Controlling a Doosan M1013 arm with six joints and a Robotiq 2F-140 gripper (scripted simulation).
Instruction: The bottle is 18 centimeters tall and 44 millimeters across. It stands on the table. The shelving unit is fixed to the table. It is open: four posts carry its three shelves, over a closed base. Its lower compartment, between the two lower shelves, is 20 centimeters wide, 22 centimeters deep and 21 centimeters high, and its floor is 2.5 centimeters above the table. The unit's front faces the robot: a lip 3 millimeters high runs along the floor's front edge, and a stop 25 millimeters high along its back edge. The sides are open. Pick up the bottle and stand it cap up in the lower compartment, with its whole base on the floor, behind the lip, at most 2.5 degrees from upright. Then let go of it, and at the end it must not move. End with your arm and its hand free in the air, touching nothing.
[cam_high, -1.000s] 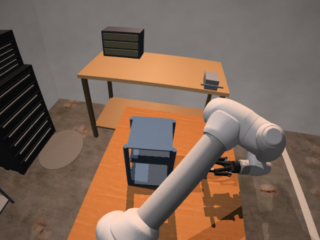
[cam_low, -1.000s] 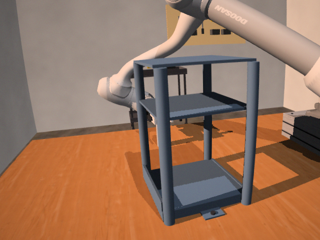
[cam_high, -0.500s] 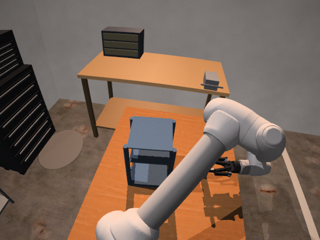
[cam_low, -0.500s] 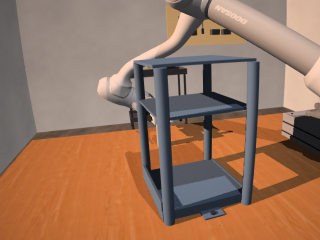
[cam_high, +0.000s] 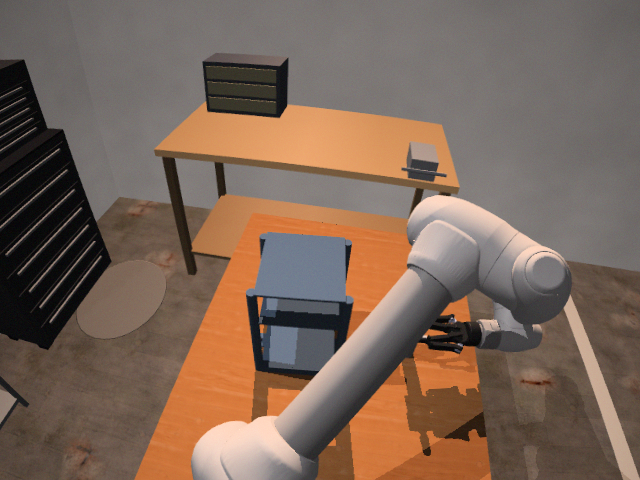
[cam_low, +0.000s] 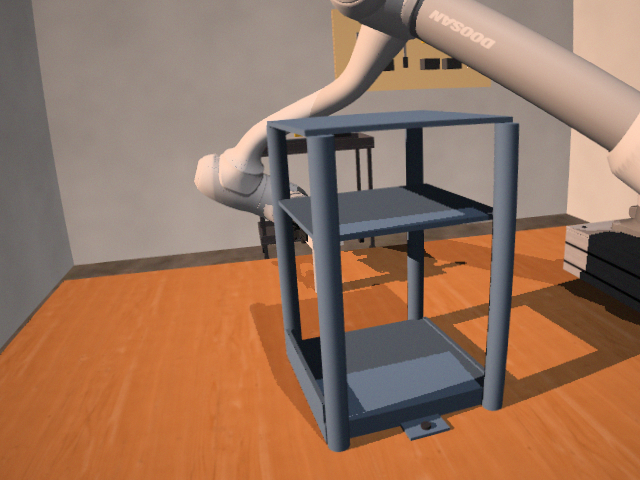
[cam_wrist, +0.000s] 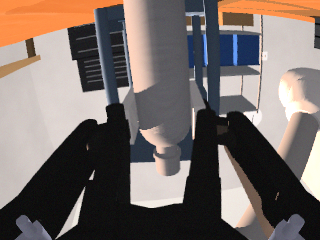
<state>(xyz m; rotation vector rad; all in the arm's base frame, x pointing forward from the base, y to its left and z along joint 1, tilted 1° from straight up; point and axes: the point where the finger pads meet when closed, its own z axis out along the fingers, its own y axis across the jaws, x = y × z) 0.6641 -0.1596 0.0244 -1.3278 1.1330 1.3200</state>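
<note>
Now: the grey bottle right at my hand. Round my hand: shelving unit 330 mm to the left, 60 mm above, 40 mm behind.
</note>
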